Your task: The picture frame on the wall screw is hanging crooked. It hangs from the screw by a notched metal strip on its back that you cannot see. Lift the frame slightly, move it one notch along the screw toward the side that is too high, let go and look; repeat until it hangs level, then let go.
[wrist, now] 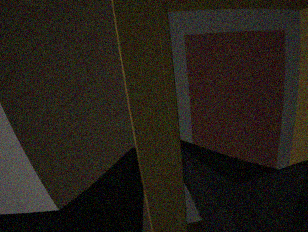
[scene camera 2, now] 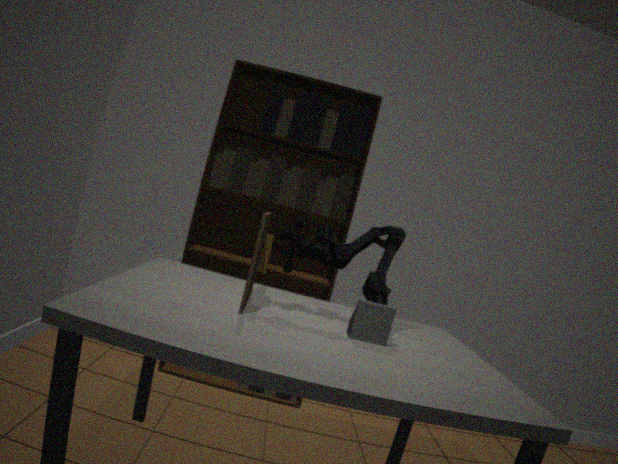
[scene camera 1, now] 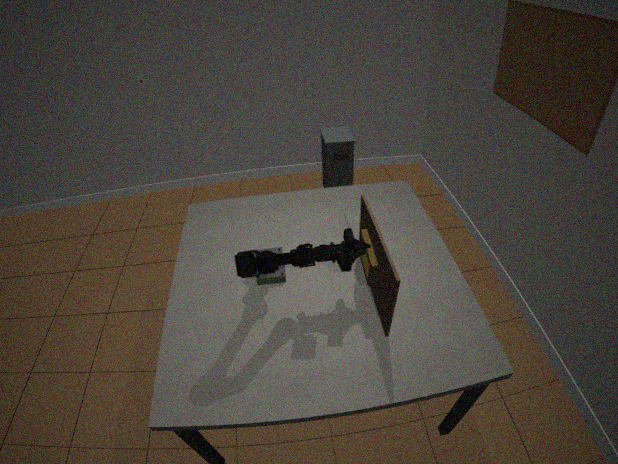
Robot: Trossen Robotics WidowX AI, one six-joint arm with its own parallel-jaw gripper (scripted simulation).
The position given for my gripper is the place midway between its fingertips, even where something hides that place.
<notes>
My gripper (scene camera 1: 370, 247) carries a picture frame (wrist: 222, 82).
My gripper is seen too in the wrist view (wrist: 157, 152) and in scene camera 2 (scene camera 2: 268, 239).
</notes>
